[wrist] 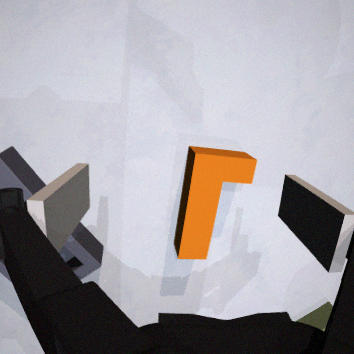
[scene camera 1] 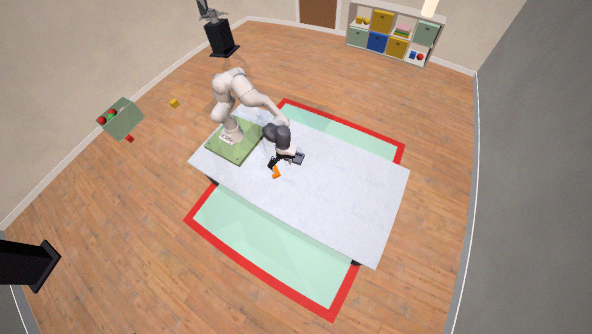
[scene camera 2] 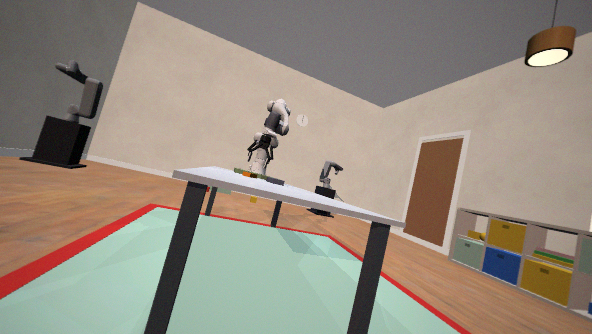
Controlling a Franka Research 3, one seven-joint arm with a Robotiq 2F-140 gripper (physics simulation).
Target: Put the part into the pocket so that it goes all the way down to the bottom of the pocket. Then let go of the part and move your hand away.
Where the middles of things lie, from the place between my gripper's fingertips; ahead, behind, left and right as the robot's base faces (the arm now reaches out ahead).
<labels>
Now: hand 80 mm above the orange L-shaped part (wrist: pixel 205 169), 60 mm past it and 10 mm to the left of it. Also, from my hand: dark grey pocket block (wrist: pixel 82 252) 160 mm to the left, 80 mm below, 30 mm ahead.
</labels>
